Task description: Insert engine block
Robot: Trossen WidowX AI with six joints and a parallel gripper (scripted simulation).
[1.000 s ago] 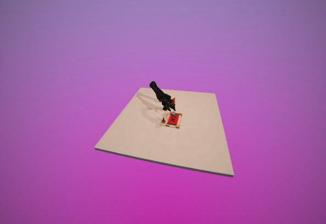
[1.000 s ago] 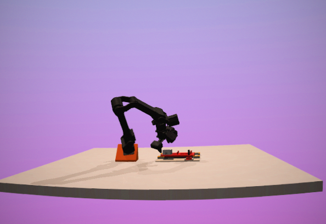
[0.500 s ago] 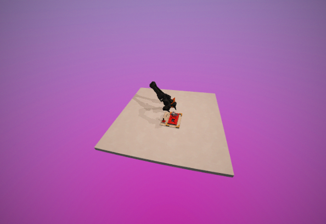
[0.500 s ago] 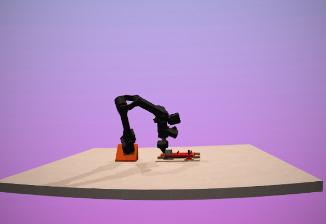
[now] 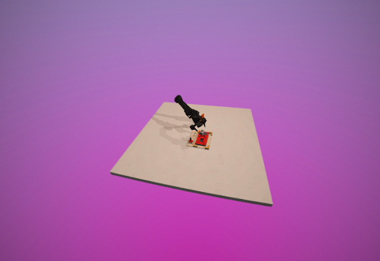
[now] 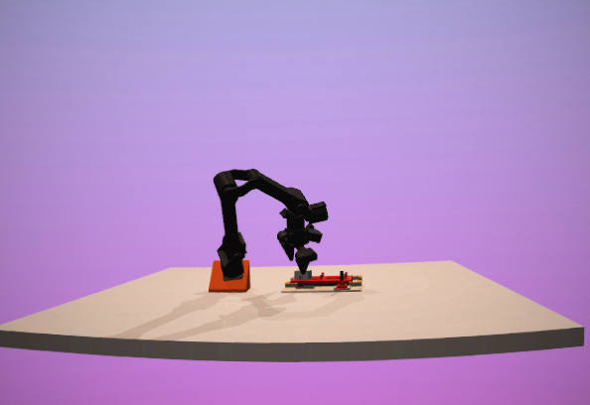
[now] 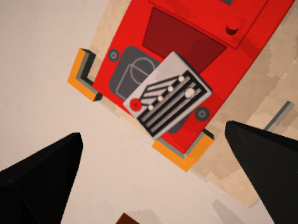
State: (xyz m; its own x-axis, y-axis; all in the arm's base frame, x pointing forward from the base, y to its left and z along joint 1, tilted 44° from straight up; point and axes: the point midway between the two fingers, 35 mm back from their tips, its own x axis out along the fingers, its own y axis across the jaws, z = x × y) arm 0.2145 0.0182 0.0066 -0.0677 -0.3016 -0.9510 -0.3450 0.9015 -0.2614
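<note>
The grey engine block lies 20 mm ahead of my gripper tip and 30 mm below it.
</note>
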